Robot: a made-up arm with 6 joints. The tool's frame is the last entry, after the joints.
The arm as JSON. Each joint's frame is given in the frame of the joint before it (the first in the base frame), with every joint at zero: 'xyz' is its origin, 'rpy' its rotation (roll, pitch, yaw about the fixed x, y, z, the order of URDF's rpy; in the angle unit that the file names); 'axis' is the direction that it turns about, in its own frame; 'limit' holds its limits. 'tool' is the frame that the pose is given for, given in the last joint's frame.
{
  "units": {
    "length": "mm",
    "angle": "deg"
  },
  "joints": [
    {
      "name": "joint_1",
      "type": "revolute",
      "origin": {
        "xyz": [
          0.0,
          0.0,
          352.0
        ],
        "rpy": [
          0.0,
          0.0,
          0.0
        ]
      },
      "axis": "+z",
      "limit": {
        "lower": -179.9,
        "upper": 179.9
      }
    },
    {
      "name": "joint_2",
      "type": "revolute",
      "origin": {
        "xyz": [
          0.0,
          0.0,
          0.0
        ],
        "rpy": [
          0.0,
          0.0,
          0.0
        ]
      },
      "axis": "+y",
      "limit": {
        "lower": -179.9,
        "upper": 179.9
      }
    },
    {
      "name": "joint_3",
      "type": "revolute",
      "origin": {
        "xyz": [
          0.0,
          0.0,
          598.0
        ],
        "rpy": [
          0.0,
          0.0,
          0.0
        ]
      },
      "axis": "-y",
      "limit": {
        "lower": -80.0,
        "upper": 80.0
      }
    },
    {
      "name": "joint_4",
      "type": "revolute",
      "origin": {
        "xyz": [
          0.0,
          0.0,
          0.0
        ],
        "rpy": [
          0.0,
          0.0,
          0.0
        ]
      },
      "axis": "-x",
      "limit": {
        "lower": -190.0,
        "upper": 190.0
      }
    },
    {
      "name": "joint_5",
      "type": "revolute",
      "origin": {
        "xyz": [
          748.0,
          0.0,
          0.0
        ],
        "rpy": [
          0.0,
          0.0,
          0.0
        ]
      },
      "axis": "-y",
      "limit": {
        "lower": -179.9,
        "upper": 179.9
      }
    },
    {
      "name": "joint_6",
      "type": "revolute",
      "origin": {
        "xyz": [
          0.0,
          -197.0,
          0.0
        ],
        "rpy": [
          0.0,
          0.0,
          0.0
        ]
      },
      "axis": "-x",
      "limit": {
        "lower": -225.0,
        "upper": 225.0
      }
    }
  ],
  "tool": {
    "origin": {
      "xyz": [
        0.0,
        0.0,
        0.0
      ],
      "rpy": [
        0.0,
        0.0,
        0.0
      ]
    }
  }
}
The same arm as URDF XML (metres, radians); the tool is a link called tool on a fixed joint. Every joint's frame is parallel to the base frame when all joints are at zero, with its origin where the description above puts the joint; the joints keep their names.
<robot name="arm">
  <joint name="joint_1" type="revolute">
    <parent link="base_link"/>
    <child link="link1"/>
    <origin xyz="0 0 0.352"/>
    <axis xyz="0 0 1"/>
    <limit lower="-3.1398" upper="3.1398"/>
  </joint>
  <joint name="joint_2" type="revolute">
    <parent link="link1"/>
    <child link="link2"/>
    <origin xyz="0 0 0"/>
    <axis xyz="0 1 0"/>
    <limit lower="-3.1398" upper="3.1398"/>
  </joint>
  <joint name="joint_3" type="revolute">
    <parent link="link2"/>
    <child link="link3"/>
    <origin xyz="0 0 0.598"/>
    <axis xyz="0 -1 0"/>
    <limit lower="-1.3963" upper="1.3963"/>
  </joint>
  <joint name="joint_4" type="revolute">
    <parent link="link3"/>
    <child link="link4"/>
    <origin xyz="0 0 0"/>
    <axis xyz="-1 0 0"/>
    <limit lower="-3.3161" upper="3.3161"/>
  </joint>
  <joint name="joint_5" type="revolute">
    <parent link="link4"/>
    <child link="link5"/>
    <origin xyz="0.748 0 0"/>
    <axis xyz="0 -1 0"/>
    <limit lower="-3.1398" upper="3.1398"/>
  </joint>
  <joint name="joint_6" type="revolute">
    <parent link="link5"/>
    <child link="link6"/>
    <origin xyz="0 -0.197 0"/>
    <axis xyz="-1 0 0"/>
    <limit lower="-3.927" upper="3.927"/>
  </joint>
  <joint name="tool_fixed" type="fixed">
    <parent link="link6"/>
    <child link="tool"/>
    <origin xyz="0 0 0"/>
  </joint>
  <link name="base_link"/>
  <link name="link1"/>
  <link name="link2"/>
  <link name="link3"/>
  <link name="link4"/>
  <link name="link5"/>
  <link name="link6"/>
  <link name="tool"/>
</robot>

